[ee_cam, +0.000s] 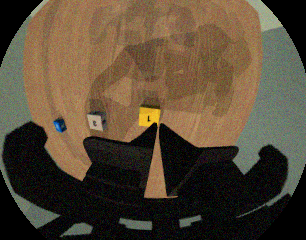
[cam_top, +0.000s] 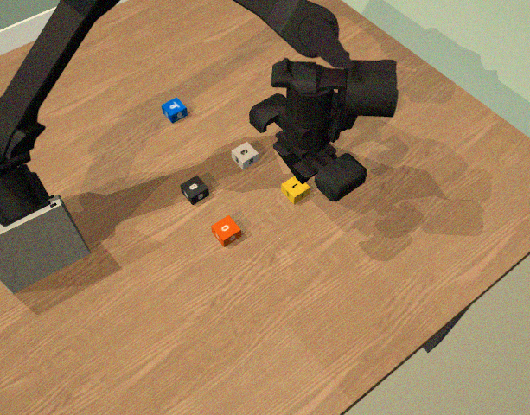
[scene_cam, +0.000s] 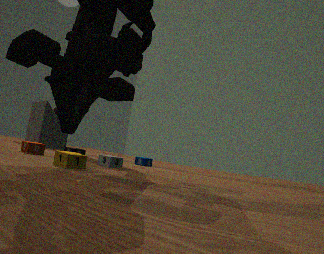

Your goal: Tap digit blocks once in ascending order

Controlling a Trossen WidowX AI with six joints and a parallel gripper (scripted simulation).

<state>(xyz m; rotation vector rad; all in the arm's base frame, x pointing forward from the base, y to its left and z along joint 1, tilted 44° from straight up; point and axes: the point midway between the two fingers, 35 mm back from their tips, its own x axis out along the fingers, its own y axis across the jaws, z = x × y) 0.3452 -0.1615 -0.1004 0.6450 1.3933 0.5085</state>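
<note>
Now: the yellow block marked 1 10 mm to the left of my gripper tip and 30 mm below it. The rest, counted from my gripper tip: orange block (130 mm behind, 20 mm to the left, 30 mm below); black block (120 mm behind, 110 mm to the left, 30 mm below); white block marked 3 (20 mm behind, 120 mm to the left, 30 mm below).
</note>
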